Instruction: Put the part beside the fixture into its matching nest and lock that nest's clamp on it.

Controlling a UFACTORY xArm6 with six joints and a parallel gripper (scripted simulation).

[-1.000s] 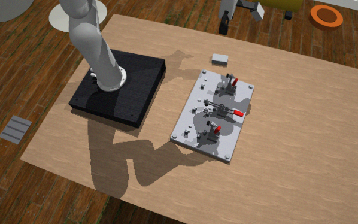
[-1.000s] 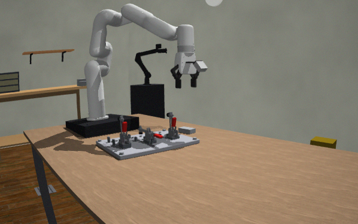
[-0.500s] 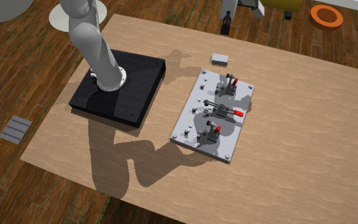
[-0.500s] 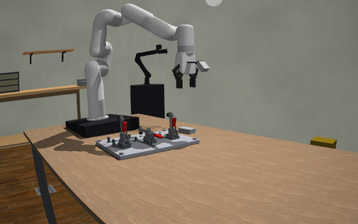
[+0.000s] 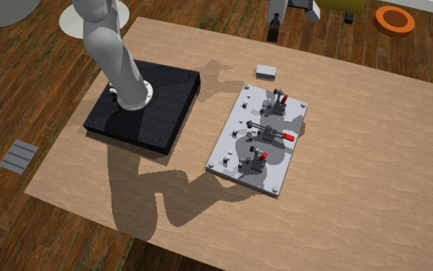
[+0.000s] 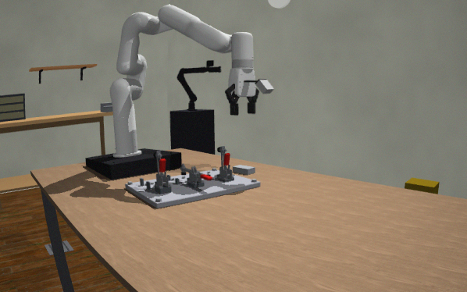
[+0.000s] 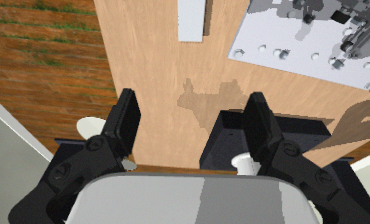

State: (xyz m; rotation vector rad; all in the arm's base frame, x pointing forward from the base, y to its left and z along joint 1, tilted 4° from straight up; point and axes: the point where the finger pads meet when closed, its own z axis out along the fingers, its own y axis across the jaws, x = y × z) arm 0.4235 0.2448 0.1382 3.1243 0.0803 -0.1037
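The grey block is 200 mm below my hand. Round my hand: clamp 380 mm to the right, 150 mm below, 40 mm ahead; fixture plate 260 mm to the right, 210 mm below, 30 mm ahead.
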